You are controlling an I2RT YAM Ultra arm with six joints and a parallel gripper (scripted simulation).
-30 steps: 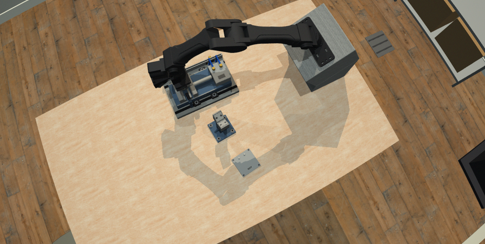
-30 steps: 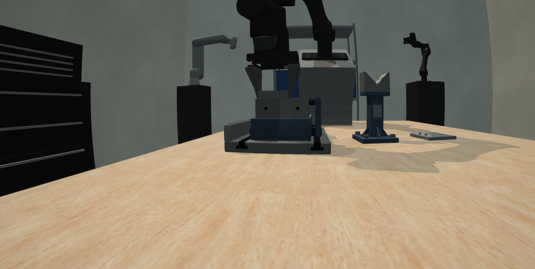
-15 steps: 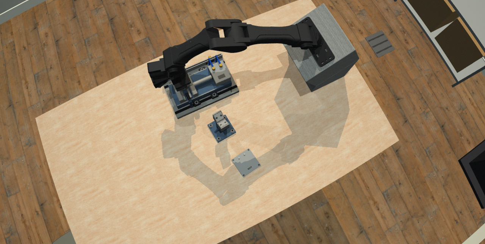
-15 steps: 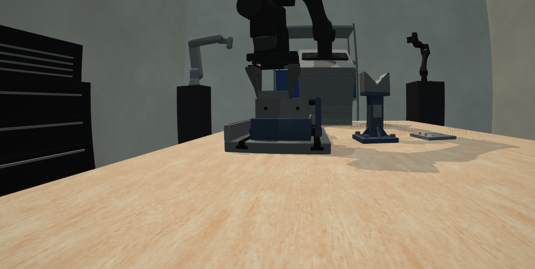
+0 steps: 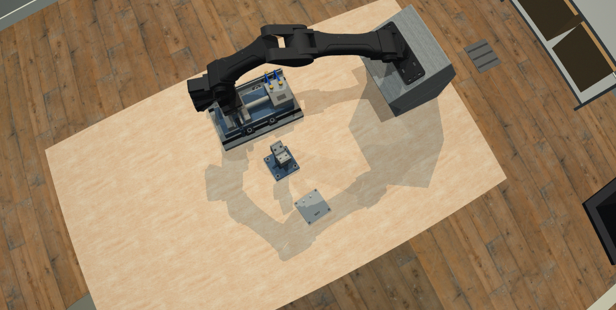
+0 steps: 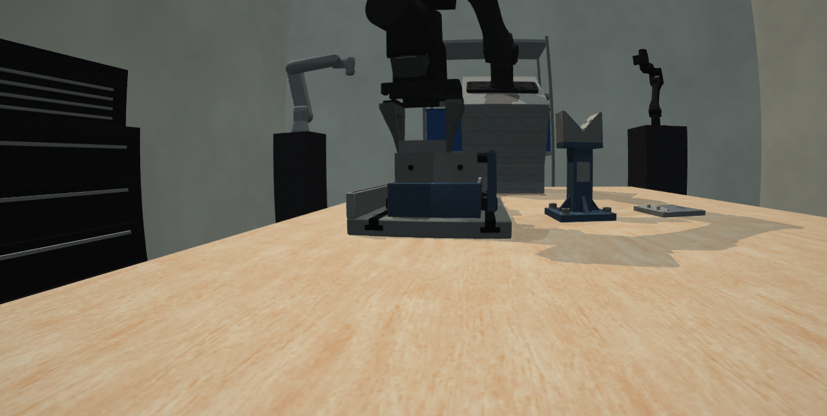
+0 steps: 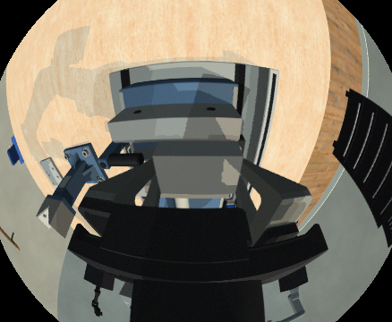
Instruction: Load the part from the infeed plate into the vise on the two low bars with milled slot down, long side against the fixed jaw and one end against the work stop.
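Right now the part is 10 mm below my hand. Round my hand: work stop rod 70 mm to the left, 10 mm below; fixed jaw 30 mm ahead, 20 mm to the left, 20 mm below; vise 70 mm behind, 20 mm to the left, 60 mm below.
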